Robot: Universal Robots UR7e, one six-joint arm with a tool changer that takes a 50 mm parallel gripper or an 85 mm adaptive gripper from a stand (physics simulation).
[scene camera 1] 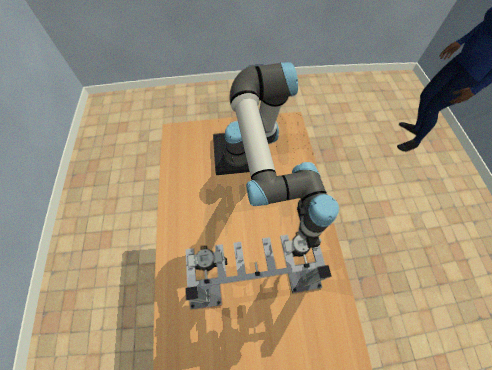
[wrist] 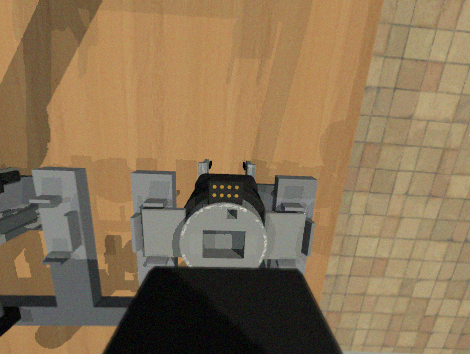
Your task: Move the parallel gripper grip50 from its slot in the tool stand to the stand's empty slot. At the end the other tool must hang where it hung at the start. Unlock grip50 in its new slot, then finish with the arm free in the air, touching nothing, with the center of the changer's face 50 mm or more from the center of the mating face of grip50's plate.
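Frame: origin at the arm's base, x right, y ahead, z up, level; centimetres.
Seen in the pictures: arm's base at its link origin: (scene camera 1: 237, 155).
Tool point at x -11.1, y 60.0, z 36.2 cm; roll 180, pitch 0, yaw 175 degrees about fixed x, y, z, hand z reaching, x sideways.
Offsets run from my tool point to a thing's middle. Level surfaces: height alone.
The parallel gripper grip50 {dx +0.2, dy +1.0, dz -19.7 cm} (scene camera 1: 301, 244) (wrist: 225, 220) hangs in the right end slot of the tool stand (scene camera 1: 240, 277) (wrist: 75, 316). Its round plate and gold contacts face up in the wrist view. Its fingers (wrist: 227, 166) stand apart with nothing between them; scene camera 1 does not show them clearly. The arm's changer carries no tool and is close above the plate, a little off it; its exact gap cannot be told. The other tool {dx +36.1, dy -2.5, dz -18.9 cm} (scene camera 1: 204, 258) hangs in the left end slot. The middle slot, between two prongs (scene camera 1: 239, 254) (scene camera 1: 268, 251), is empty.
The robot base (scene camera 1: 232, 160) stands at the back of the wooden table {dz -40.0 cm} (scene camera 1: 190, 200) (wrist: 165, 100). The stand's two feet (scene camera 1: 206, 300) (scene camera 1: 306, 286) are toward the front. A person in blue (scene camera 1: 452, 75) stands on the tiled floor at the right, off the table.
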